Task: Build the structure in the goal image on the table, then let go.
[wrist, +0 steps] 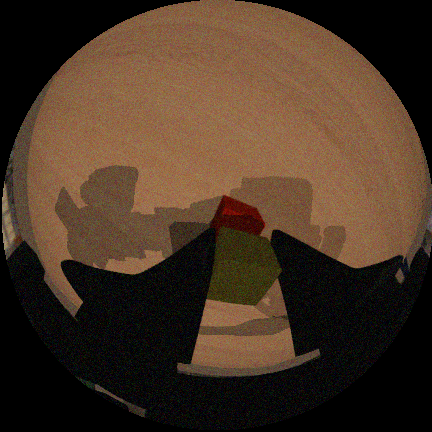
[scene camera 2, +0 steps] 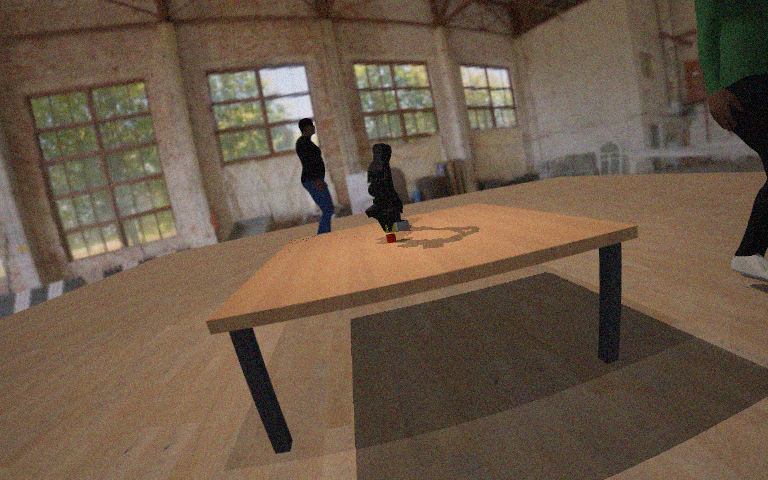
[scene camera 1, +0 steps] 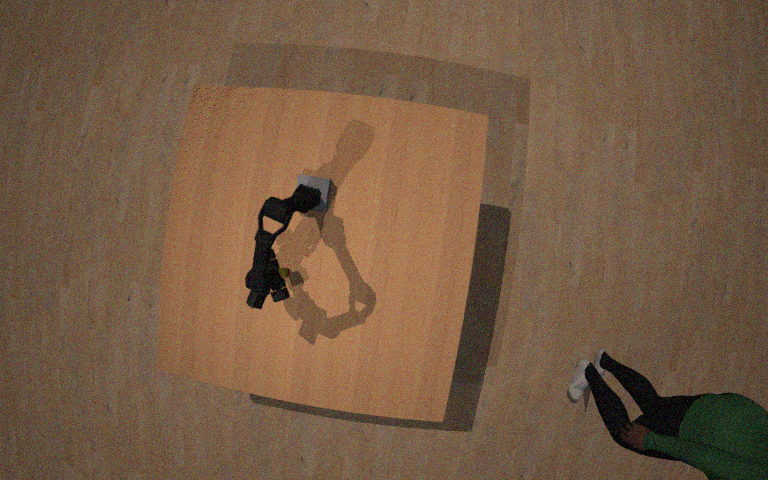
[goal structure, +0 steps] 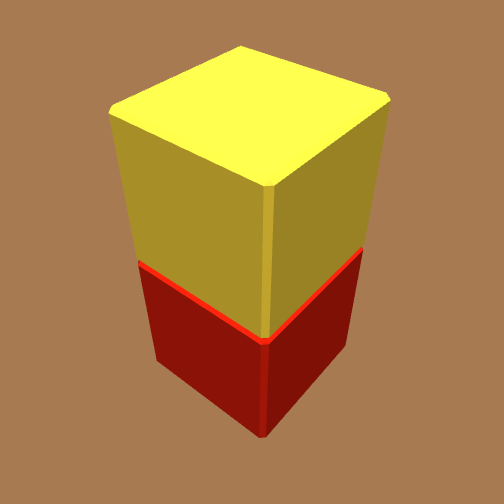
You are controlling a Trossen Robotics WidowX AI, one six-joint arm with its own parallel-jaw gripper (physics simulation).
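Places are measured from the arm's base along level axes (x ahead, y left, z up), in millimetres.
Pixels of known places: gripper, fingertip midpoint: [wrist: 243,235] [scene camera 2: 387,231] [scene camera 1: 279,273]; arm's base, link origin: [scene camera 2: 395,221] [scene camera 1: 311,197].
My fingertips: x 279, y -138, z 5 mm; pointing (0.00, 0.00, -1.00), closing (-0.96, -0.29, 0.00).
Note:
Ahead of a thing's pixels: the offset from my fingertips to its top centre. Level surfaces: height alone.
A yellow block @(dy +16, dx -3, dz +27 mm) [scene camera 1: 284,272] [scene camera 2: 389,229] [wrist: 243,267] is held between the two black fingers of my gripper [scene camera 2: 389,226] [wrist: 243,235], which is shut on it. A red block @(dy +10, dx +1, dz -15 mm) [scene camera 2: 390,238] [wrist: 240,215] stands on the table @(dz -48 mm) [scene camera 1: 407,339] [scene camera 2: 339,277] [wrist: 200,100]. In scene camera 2 the yellow block shows right above the red one. In the wrist view the yellow block covers the near part of the red block. Whether the two blocks touch cannot be told. The red block does not show in scene camera 1, where the arm hides most of the fingers.
The arm's grey base block [scene camera 1: 323,186] [scene camera 2: 402,225] stands on the table behind the gripper in scene camera 2. Shadows of the arm fall across the table. A person in green [scene camera 1: 719,424] [scene camera 2: 730,39] and a person in black [scene camera 2: 310,161] stand off the table.

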